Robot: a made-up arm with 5 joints. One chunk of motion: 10 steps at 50 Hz.
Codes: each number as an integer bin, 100 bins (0 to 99) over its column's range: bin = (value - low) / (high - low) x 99, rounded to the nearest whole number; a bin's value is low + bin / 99 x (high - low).
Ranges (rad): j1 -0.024..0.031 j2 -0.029..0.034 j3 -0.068..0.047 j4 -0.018..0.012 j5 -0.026..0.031
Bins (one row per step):
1: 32 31 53 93 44
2: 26 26 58 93 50
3: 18 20 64 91 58
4: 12 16 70 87 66
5: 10 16 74 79 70
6: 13 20 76 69 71
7: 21 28 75 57 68
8: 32 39 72 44 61
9: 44 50 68 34 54
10: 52 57 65 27 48
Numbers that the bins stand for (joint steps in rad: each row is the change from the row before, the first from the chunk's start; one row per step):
1: -0.00622 -0.00927 -0.00643 0.01018 -0.00067
2: -0.00956 -0.01245 -0.00063 0.01018 0.00279
3: -0.01400 -0.01627 0.00634 0.00958 0.00739
4: -0.01733 -0.01882 0.01331 0.00836 0.01200
5: -0.01844 -0.01882 0.01796 0.00594 0.01430
6: -0.01678 -0.01627 0.02028 0.00291 0.01488
7: -0.01233 -0.01118 0.01912 -0.00073 0.01315
8: -0.00622 -0.00418 0.01564 -0.00467 0.00912
9: 0.00044 0.00282 0.01099 -0.00770 0.00509
10: 0.00489 0.00727 0.00751 -0.00982 0.00164

